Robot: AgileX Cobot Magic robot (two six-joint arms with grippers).
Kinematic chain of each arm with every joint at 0, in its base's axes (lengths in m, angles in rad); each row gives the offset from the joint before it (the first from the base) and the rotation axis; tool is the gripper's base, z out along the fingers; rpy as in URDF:
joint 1: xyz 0 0 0.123 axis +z
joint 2: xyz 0 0 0 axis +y
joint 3: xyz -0.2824 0 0.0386 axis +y
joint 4: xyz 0.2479 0 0.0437 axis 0.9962 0 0.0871
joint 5: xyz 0 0 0 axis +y
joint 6: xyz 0.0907 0 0.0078 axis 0.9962 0 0.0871
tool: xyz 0 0 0 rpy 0 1.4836 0
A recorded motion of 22 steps. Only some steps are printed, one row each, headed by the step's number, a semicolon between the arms.
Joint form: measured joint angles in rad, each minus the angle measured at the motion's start. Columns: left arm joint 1, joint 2, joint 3, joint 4, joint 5, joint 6; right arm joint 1, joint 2, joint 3, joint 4, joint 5, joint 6.
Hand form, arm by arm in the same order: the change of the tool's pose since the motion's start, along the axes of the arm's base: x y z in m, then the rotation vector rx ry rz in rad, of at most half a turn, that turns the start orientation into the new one. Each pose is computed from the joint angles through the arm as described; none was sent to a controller.
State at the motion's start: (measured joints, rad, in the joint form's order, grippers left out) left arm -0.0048 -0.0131 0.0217 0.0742 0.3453 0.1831; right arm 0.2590 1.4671 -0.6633 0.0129 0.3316 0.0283
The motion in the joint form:
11: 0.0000 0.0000 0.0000 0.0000 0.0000 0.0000; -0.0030 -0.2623 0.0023 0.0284 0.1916 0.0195
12: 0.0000 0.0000 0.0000 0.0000 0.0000 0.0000; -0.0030 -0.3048 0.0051 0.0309 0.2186 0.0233
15: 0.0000 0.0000 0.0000 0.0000 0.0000 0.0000; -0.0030 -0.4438 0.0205 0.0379 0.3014 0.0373
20: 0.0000 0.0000 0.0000 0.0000 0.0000 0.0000; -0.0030 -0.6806 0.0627 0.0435 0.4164 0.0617
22: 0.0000 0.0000 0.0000 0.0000 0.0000 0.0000; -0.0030 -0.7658 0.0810 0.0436 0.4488 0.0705
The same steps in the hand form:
11: 0.0000 0.0000 0.0000 0.0000 0.0000 0.0000; -0.0366 -0.0088 0.0532 0.0529 -0.0566 -0.0309
12: 0.0000 0.0000 0.0000 0.0000 0.0000 0.0000; -0.0437 -0.0105 0.0603 0.0609 -0.0675 -0.0340
15: 0.0000 0.0000 0.0000 0.0000 0.0000 0.0000; -0.0691 -0.0165 0.0792 0.0870 -0.1025 -0.0439
20: 0.0000 0.0000 0.0000 0.0000 0.0000 0.0000; -0.1149 -0.0277 0.0983 0.1292 -0.1730 -0.0569
22: 0.0000 0.0000 0.0000 0.0000 0.0000 0.0000; -0.1312 -0.0318 0.1018 0.1443 -0.2044 -0.0608

